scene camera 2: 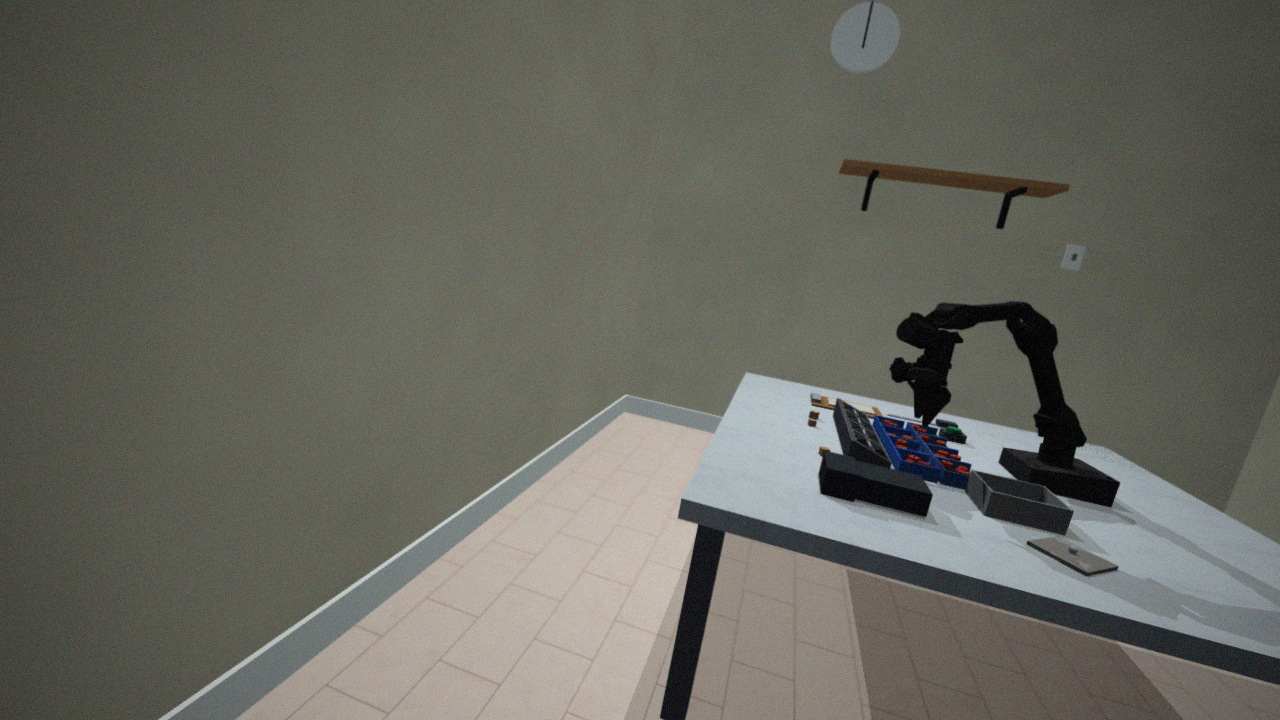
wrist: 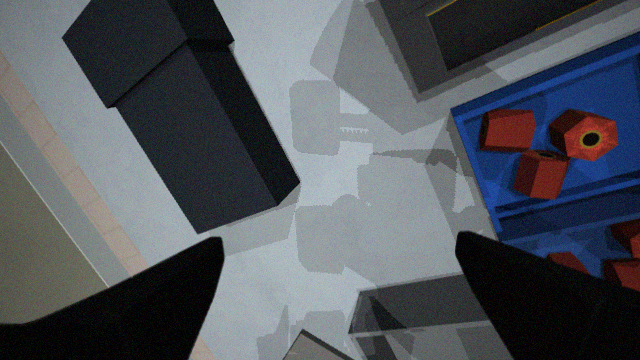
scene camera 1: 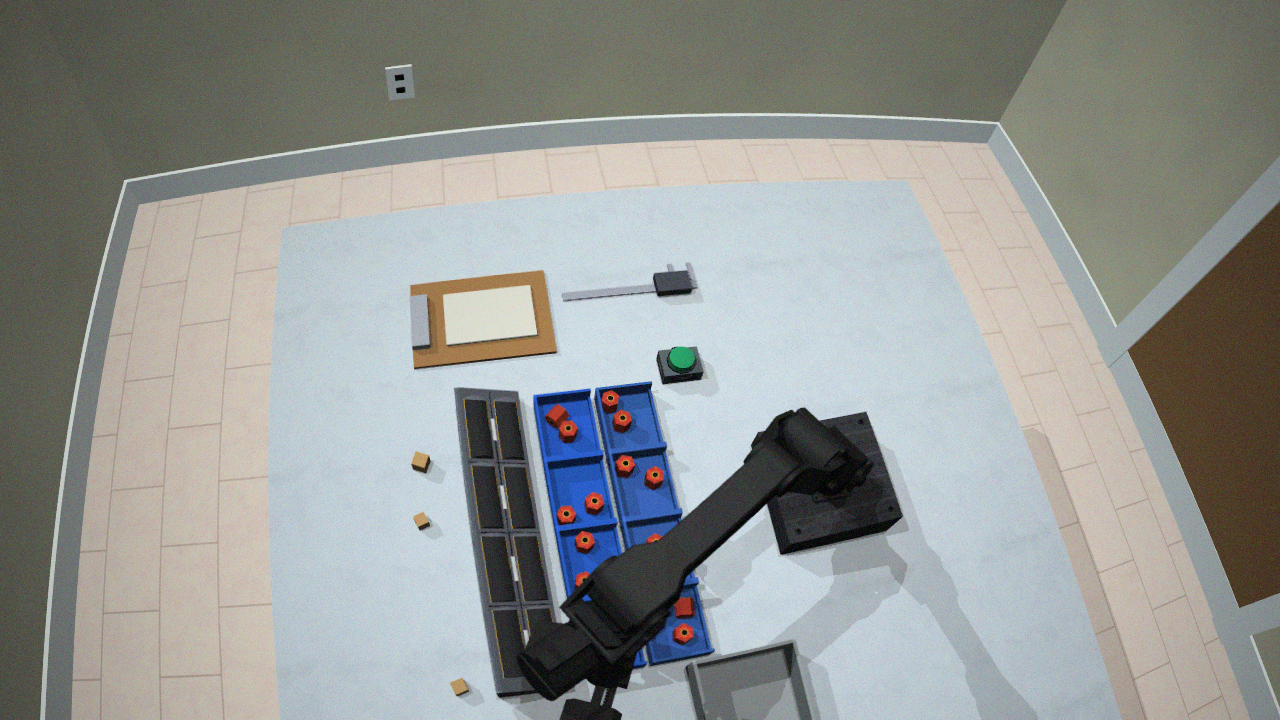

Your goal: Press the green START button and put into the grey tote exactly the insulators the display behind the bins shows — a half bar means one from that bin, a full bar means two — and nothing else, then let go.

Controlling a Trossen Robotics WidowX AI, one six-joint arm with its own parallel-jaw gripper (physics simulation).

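Note:
The green START button (scene camera 1: 681,359) (scene camera 2: 953,432) sits on a black base beyond the bins. Blue bins (scene camera 1: 574,461) (wrist: 480,175) in two rows hold red hexagonal insulators (scene camera 1: 683,633) (wrist: 591,139), some upright, some lying; the arm hides several in scene camera 1. The dark display (scene camera 1: 503,537) (wrist: 415,75) behind the bins has eight cells with thin orange outlines; I cannot read bar lengths. The grey tote (scene camera 1: 799,680) (scene camera 2: 1020,510) (wrist: 415,300) shows partly in the wrist view; no insulator shows in its visible part. My gripper (scene camera 2: 928,422) (wrist: 340,245) is open and empty, above the table.
A black block (scene camera 2: 875,483) (wrist: 190,130) stands near the display's end. A flat plate (scene camera 2: 1072,555) (wrist: 320,349) lies near the tote. A clipboard (scene camera 1: 489,315), a caliper (scene camera 1: 672,282) and small wooden cubes (scene camera 1: 420,462) lie around the bins and display.

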